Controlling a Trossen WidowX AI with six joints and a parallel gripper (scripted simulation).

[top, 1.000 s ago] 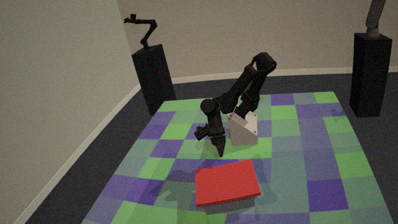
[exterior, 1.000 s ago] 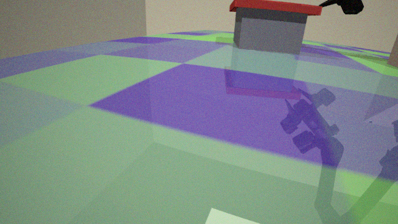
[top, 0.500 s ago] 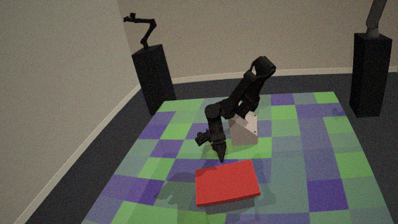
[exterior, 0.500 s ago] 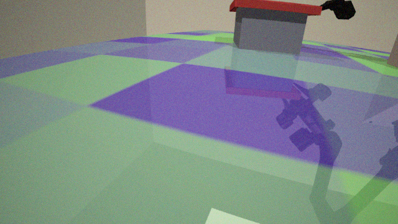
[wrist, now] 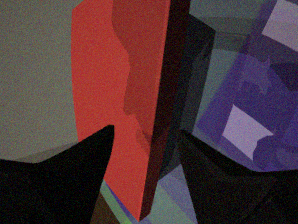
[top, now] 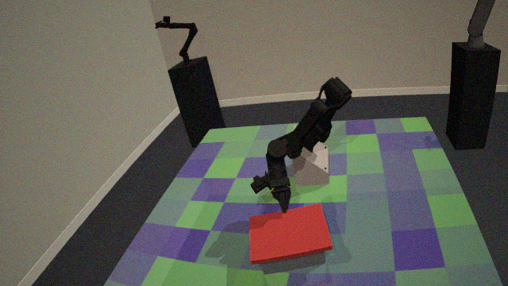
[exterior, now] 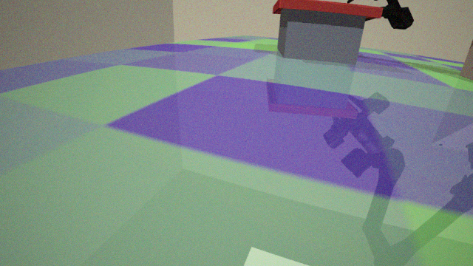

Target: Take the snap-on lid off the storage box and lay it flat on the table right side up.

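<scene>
The red lid is 80 mm ahead of my gripper tip and 30 mm to the left of it. The rest, counted from my gripper tip: grey storage box (80 mm ahead, 50 mm below, 30 mm to the left).
</scene>
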